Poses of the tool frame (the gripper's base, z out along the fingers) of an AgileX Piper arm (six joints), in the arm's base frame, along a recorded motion.
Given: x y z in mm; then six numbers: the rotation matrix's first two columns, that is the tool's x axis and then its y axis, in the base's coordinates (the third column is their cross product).
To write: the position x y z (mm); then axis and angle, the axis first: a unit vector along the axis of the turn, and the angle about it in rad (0 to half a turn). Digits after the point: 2 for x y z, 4 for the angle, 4 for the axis.
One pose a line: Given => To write
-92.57 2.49 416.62 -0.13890 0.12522 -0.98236 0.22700 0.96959 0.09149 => -92.57 2.49 416.62 0.1530 0.9869 -0.0516 1.7378
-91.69 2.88 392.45 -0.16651 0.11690 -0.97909 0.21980 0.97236 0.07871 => -91.69 2.88 392.45 0.1430 0.9883 -0.0524 1.7628
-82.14 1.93 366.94 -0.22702 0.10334 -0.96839 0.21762 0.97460 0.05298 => -82.14 1.93 366.94 0.1299 0.9898 -0.0590 1.8215
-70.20 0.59 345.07 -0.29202 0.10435 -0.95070 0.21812 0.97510 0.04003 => -70.20 0.59 345.07 0.1241 0.9905 -0.0599 1.8883
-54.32 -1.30 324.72 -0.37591 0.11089 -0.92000 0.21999 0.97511 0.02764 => -54.32 -1.30 324.72 0.1196 0.9910 -0.0594 1.9778
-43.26 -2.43 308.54 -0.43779 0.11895 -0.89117 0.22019 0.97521 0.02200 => -43.26 -2.43 308.54 0.1173 0.9915 -0.0569 2.0464
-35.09 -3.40 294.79 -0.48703 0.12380 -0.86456 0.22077 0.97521 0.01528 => -35.09 -3.40 294.79 0.1153 0.9917 -0.0563 2.1026
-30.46 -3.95 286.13 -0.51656 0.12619 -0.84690 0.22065 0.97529 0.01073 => -30.46 -3.95 286.13 0.1138 0.9919 -0.0560 2.1370
